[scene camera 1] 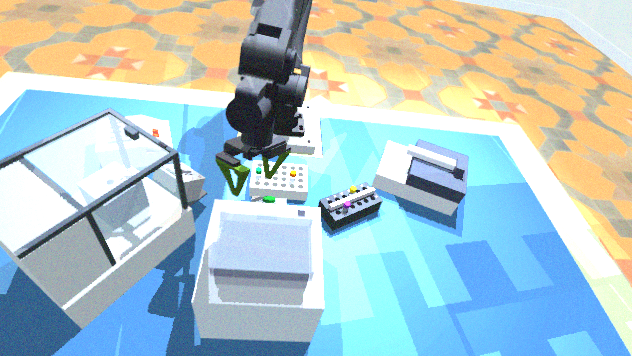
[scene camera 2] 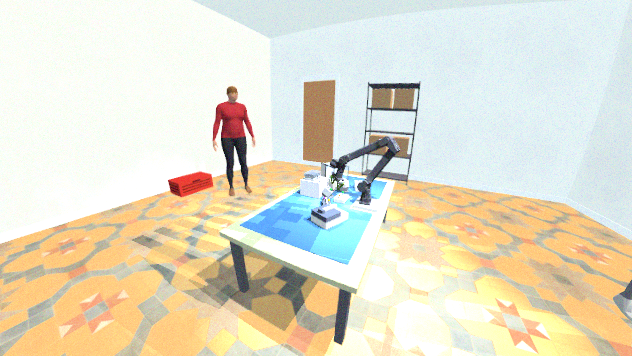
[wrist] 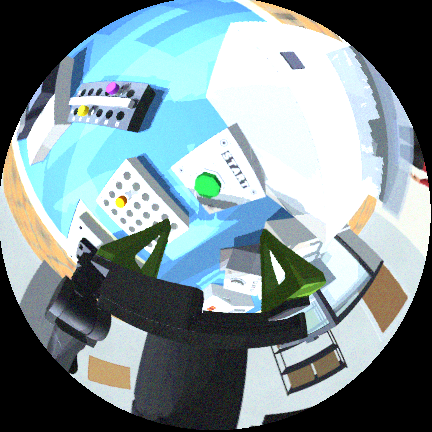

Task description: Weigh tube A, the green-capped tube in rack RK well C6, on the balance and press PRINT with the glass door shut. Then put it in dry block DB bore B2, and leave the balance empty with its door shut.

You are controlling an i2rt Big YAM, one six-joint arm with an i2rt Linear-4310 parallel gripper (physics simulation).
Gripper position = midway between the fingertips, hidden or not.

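You've got the gripper (scene camera 1: 252,186), (wrist: 214,228) sitting open with nothing in it. There's a grey lid (scene camera 1: 262,245), (wrist: 398,176), and a glass-box balance (scene camera 1: 98,205), (wrist: 349,264) as well. A balance keypad (wrist: 242,273) is there too.
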